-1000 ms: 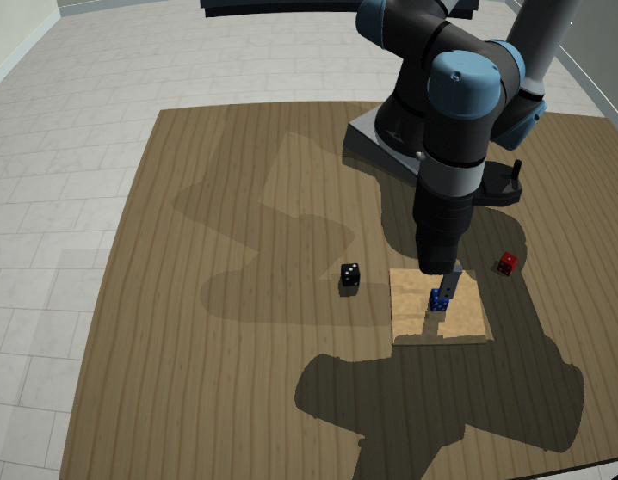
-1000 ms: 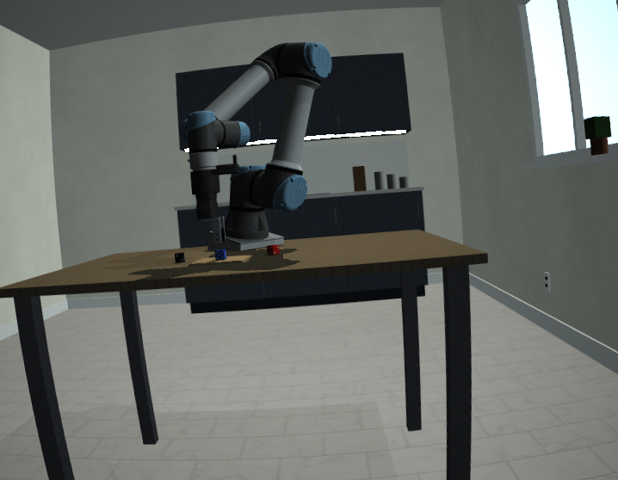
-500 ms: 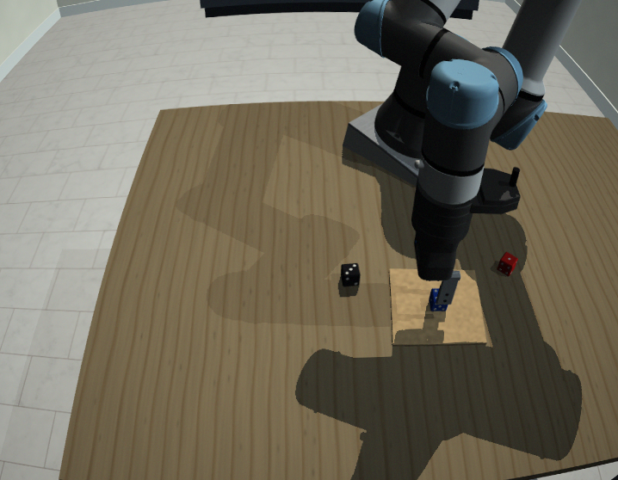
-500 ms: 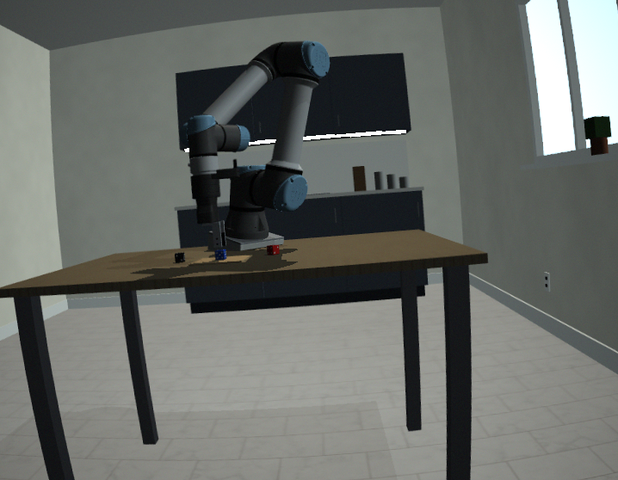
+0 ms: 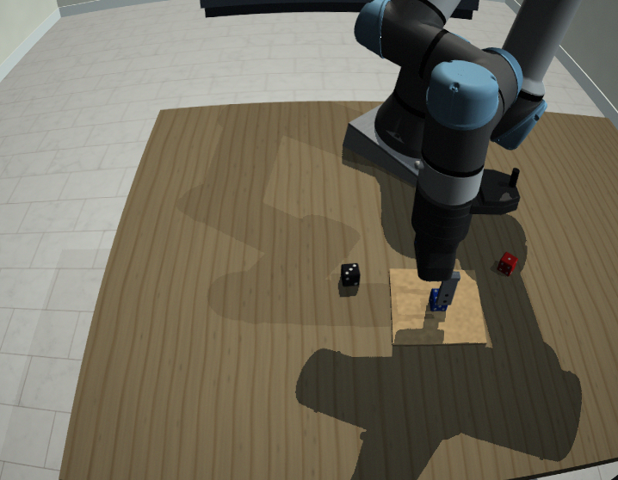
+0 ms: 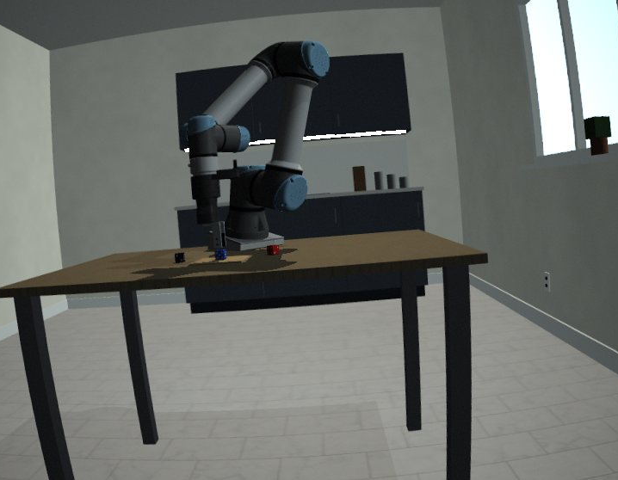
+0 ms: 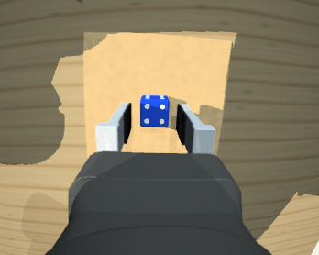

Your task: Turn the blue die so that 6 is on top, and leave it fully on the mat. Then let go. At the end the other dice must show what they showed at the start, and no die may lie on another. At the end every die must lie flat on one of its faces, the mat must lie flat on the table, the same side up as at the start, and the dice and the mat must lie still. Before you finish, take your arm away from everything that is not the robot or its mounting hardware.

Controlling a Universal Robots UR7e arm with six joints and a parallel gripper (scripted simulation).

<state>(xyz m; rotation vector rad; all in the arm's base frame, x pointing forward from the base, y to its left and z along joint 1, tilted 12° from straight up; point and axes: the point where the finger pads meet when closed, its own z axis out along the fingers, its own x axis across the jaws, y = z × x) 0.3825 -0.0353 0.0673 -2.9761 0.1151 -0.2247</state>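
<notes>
Right now the blue die is 40 mm below my hand. From my hand the other things lie so: black die 130 mm to the right, 60 mm behind, 40 mm below; red die 130 mm to the left, 60 mm behind, 40 mm below; tan mat 50 mm below.
</notes>
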